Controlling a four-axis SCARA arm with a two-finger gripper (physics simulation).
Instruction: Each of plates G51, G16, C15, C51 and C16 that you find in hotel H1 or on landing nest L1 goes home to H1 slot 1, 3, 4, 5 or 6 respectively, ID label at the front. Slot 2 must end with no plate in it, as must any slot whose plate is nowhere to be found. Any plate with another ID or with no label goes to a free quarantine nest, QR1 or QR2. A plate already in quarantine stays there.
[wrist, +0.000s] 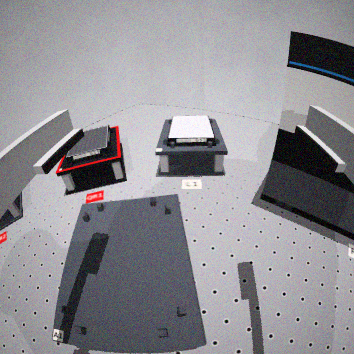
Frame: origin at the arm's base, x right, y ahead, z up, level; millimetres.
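Where they show: gripper, fingertip midpoint: (188, 111).
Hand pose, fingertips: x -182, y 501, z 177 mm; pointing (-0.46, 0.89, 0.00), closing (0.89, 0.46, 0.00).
Note:
Things, the pixels of their centre, and the offset from my fingertips. "spot": a spot on its surface instead.
- white-topped plate, body centre: (190, 127) dz -107, dx -109, dy +216 mm
- landing nest L1, surface spot: (190, 165) spot: dz -159, dx -83, dy +164 mm
- red-rimmed quarantine nest QR1, surface spot: (119, 144) spot: dz -117, dx -210, dy +115 mm
- dark grey raised nest, body centre: (127, 268) dz -134, dx -38, dy -56 mm
- large device, surface spot: (315, 182) spot: dz -101, dx +124, dy +129 mm
A white-topped plate (190, 127) lies on landing nest L1 (190, 165). A small label with dark print shows on its near edge, too blurred to read. A dark, ribbed plate (90, 142) sits on the red-rimmed quarantine nest QR1 (119, 144), left of L1, with a pale strip on its near side. Quarantine nest QR2 shows in part at the left edge; its top is mostly hidden by the left finger. My gripper (188, 111) is open and empty, its fingers wide apart at the left and right of the view. Hotel H1 does not show.
A dark grey raised nest (135, 265) with corner pegs and an A1 mark stands in the foreground. A large device (315, 182) with a black front and blue stripe stands at the right. Perforated floor and a pale wall surround them; finger shadows fall in front.

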